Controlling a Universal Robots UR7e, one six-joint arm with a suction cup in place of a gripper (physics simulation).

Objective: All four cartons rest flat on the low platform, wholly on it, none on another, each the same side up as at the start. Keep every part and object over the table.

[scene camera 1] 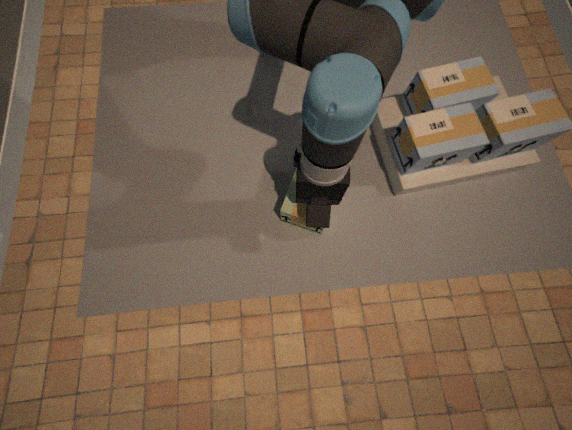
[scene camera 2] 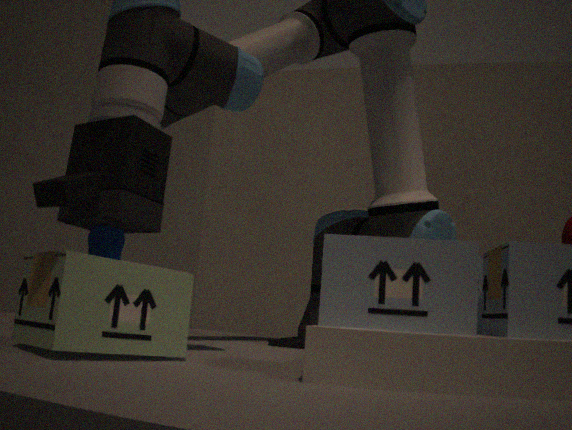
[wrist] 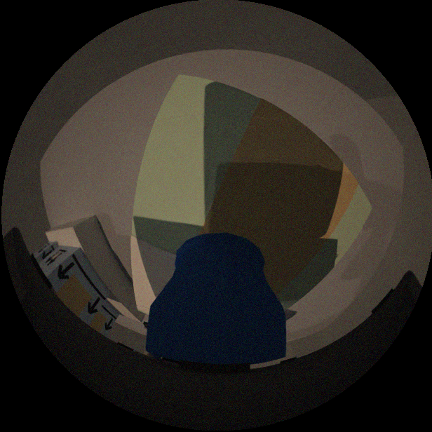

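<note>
My suction cup [scene camera 2: 104, 241] and [wrist: 217, 307]. Blue carton [scene camera 2: 417, 285]. Low platform [scene camera 1: 391, 111].
</note>
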